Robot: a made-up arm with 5 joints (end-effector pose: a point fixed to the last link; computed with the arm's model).
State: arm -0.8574 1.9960 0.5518 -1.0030 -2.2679
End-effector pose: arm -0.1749 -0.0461 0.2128 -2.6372 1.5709 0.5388
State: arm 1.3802 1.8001 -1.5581 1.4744 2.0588
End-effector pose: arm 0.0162 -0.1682 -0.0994 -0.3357 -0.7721 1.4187
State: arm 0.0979 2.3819 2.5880 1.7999 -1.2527
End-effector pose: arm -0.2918 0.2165 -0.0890 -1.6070 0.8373 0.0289
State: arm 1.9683 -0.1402 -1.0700 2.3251 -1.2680
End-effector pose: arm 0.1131 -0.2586 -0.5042 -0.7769 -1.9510 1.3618
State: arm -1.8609 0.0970 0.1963 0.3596 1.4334
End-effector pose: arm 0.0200 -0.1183 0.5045 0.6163 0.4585 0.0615
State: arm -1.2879 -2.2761 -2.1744 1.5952 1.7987
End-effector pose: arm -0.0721 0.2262 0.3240 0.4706 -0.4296 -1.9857
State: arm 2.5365 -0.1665 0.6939 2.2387 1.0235
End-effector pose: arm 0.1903 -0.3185 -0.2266 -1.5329 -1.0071 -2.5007
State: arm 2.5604 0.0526 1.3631 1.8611 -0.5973
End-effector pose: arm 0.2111 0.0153 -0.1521 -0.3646 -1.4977 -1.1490
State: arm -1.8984 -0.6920 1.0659 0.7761 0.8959
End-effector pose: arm -0.0768 -0.3296 0.4103 1.7446 0.2214 0.7711
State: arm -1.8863 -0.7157 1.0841 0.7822 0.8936
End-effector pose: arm -0.0789 -0.3264 0.4104 1.7348 0.2138 0.7980
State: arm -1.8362 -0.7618 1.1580 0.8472 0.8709
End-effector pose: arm -0.0687 -0.3159 0.4171 1.7038 0.2820 0.8875
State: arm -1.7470 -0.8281 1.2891 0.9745 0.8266
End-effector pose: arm -0.0422 -0.2923 0.4331 1.6298 0.4456 1.0323
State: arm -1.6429 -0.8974 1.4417 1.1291 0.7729
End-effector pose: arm -0.0060 -0.2533 0.4554 1.5070 0.6686 1.1766
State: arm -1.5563 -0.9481 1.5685 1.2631 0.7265
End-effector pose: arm 0.0258 -0.2097 0.4752 1.3756 0.8751 1.2695
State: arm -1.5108 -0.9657 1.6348 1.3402 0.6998
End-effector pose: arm 0.0441 -0.1819 0.4852 1.2985 0.9985 1.3019
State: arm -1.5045 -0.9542 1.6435 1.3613 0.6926
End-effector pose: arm 0.0506 -0.1769 0.4864 1.2919 1.0359 1.2951
